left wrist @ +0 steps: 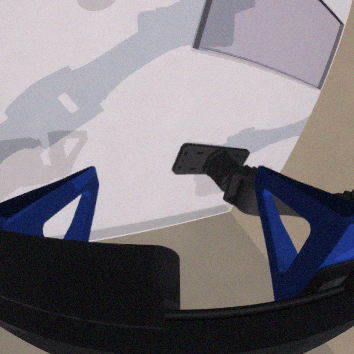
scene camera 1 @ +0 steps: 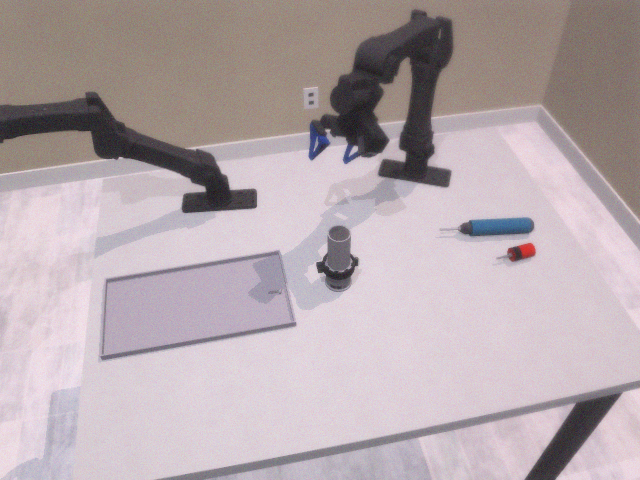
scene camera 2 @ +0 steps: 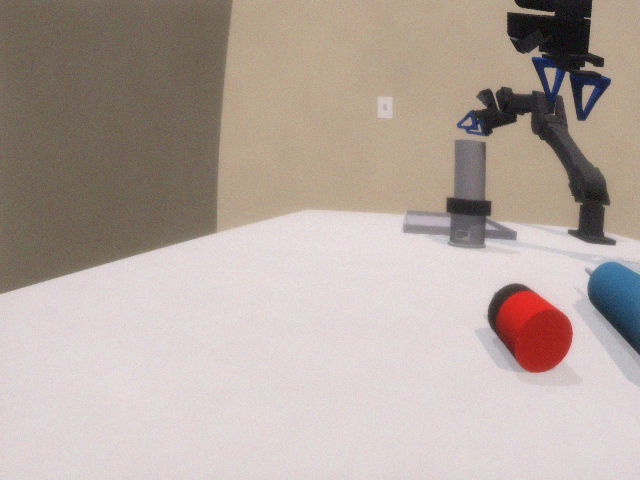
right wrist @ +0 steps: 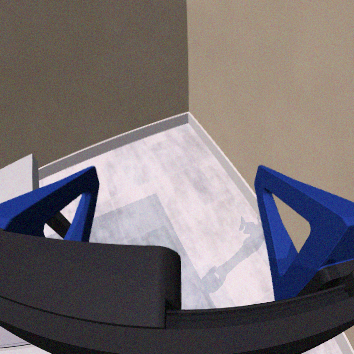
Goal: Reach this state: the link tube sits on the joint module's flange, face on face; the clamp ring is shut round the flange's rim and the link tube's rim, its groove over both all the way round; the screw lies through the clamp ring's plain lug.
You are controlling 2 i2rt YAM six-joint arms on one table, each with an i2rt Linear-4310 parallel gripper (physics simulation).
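Frame: origin at the left arm's base, x back, y right, z up, level; centimetres.
Seen in the pictures: left gripper, fingertip midpoint: (left wrist: 176, 174) (scene camera 1: 327, 160) (scene camera 2: 565, 110); right gripper, fingertip midpoint: (scene camera 2: 461, 128) (right wrist: 176, 174); left arm's base, link origin: (scene camera 1: 414, 174); right arm's base, link origin: (left wrist: 213, 158) (scene camera 1: 220, 202) (scene camera 2: 589, 238).
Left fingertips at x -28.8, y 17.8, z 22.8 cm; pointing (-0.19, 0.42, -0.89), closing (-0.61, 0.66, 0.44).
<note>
Pixels of each thing's middle, then the offset from my left fingertips to it. "*": a spot on its surface instead.
- grey link tube, body centre: (scene camera 2: 470, 175) (scene camera 1: 338, 250) dz -12.1, dx -15.1, dy -6.7 cm
- joint module, body centre: (scene camera 2: 468, 224) (scene camera 1: 338, 272) dz -19.7, dx -15.1, dy -6.7 cm
- black clamp ring, surface spot: (scene camera 1: 336, 264) * dz -14.1, dx -17.7, dy -6.8 cm
- small dark screw, body centre: (scene camera 1: 274, 291) dz -22.0, dx -22.6, dy +6.5 cm
- grey tray, body centre: (scene camera 2: 451, 222) (left wrist: 293, 26) (scene camera 1: 196, 301) dz -22.0, dx -29.9, dy +22.7 cm
- blue-handled screwdriver, body centre: (scene camera 2: 625, 300) (scene camera 1: 486, 227) dz -20.8, dx +10.1, dy -38.8 cm
- short red-handled driver, body centre: (scene camera 2: 516, 314) (scene camera 1: 514, 254) dz -21.1, dx +2.9, dy -46.1 cm
The grey link tube (scene camera 1: 339, 247) stands upright on the joint module (scene camera 1: 337, 280) at mid table. The black clamp ring (scene camera 1: 336, 264) sits round the seam between them, with lugs sticking out on both sides. The stack also shows in scene camera 2, with the tube (scene camera 2: 469, 169) above the ring (scene camera 2: 468, 207). A small dark screw (scene camera 1: 273, 292) lies on the grey tray (scene camera 1: 196, 305) near its right edge. My left gripper (scene camera 1: 333, 147) is open and empty, high above the table's back, far from the stack. My right gripper (scene camera 2: 472, 123) is open and empty, out over the floor (right wrist: 175, 204).
A blue-handled screwdriver (scene camera 1: 496, 226) and a short red-handled driver (scene camera 1: 519, 251) lie on the table right of the stack. The arm bases (scene camera 1: 219, 200) (scene camera 1: 414, 172) stand at the back. The left wrist view shows the tray (left wrist: 270, 38) and the right arm's base (left wrist: 207, 159).
</note>
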